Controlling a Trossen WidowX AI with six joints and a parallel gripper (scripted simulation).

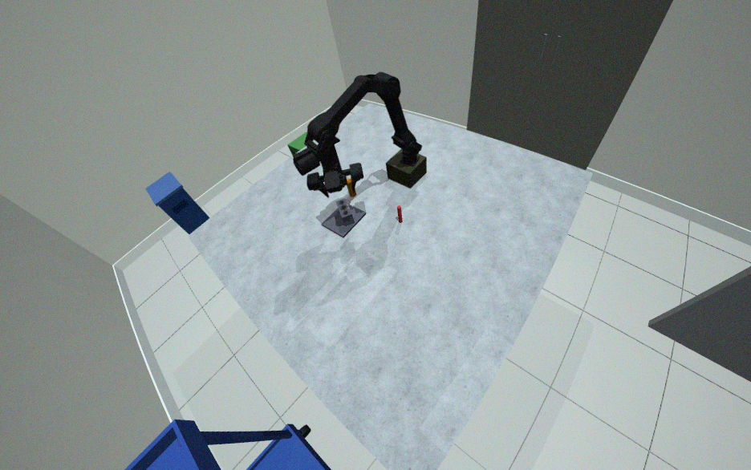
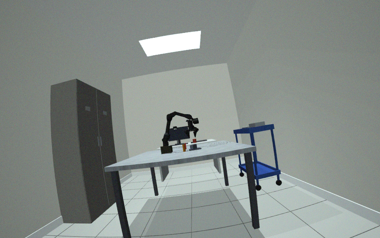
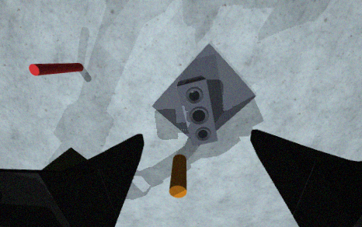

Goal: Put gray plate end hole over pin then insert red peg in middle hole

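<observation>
The red peg is 19 cm to the left of my gripper tip, 10 cm below it and 8 cm behind it. Also, from my gripper tip: orange cylinder: 12 cm behind, 10 cm below, 7 cm to the right; flat square base: 13 cm below, 1 cm to the right, 1 cm ahead; gray plate: 9 cm below, 2 cm to the right.
</observation>
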